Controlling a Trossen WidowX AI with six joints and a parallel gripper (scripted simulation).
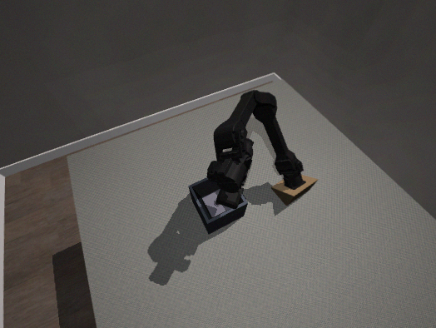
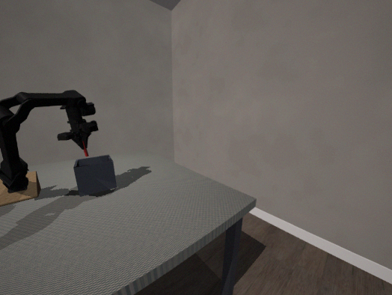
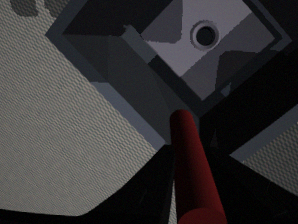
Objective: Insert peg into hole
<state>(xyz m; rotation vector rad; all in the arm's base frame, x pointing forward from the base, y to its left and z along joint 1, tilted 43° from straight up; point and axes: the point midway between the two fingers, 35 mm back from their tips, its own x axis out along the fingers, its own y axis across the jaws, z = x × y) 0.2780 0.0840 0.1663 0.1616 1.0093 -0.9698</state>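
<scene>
The grey plate is 18 cm below my hand, 4 cm to the right of it and 3 cm ahead of it. Round my hand: red peg: 3 cm below.
</scene>
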